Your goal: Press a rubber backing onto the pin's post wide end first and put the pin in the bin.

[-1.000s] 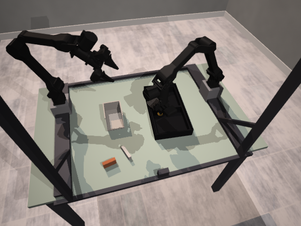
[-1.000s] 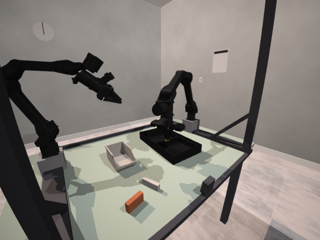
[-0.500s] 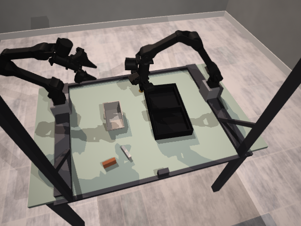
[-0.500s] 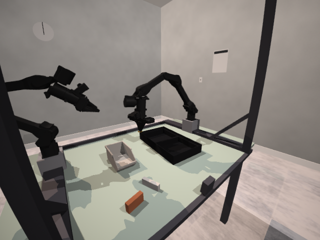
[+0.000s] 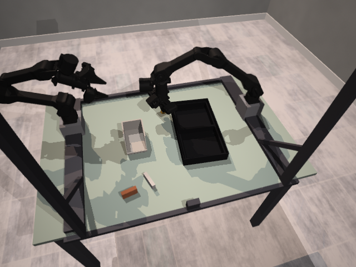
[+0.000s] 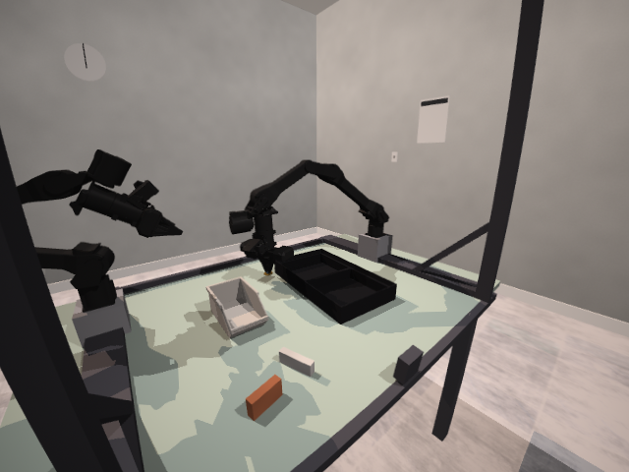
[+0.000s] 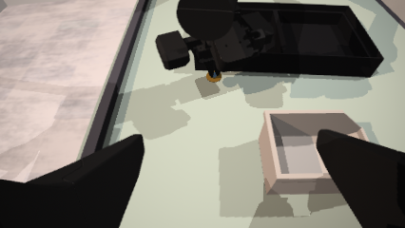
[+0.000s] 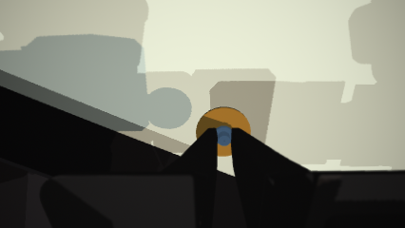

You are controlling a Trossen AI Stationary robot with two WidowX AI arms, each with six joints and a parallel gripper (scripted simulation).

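Now: the pin 30 mm ahead of my left hand, 280 mm to the right of it and 210 mm below it. The rest, counted from my left hand: black two-compartment tray: 110 mm behind, 440 mm to the right, 220 mm below; then orange block: 410 mm behind, 90 mm to the right, 220 mm below; then bin: 140 mm behind, 130 mm to the right, 200 mm below.
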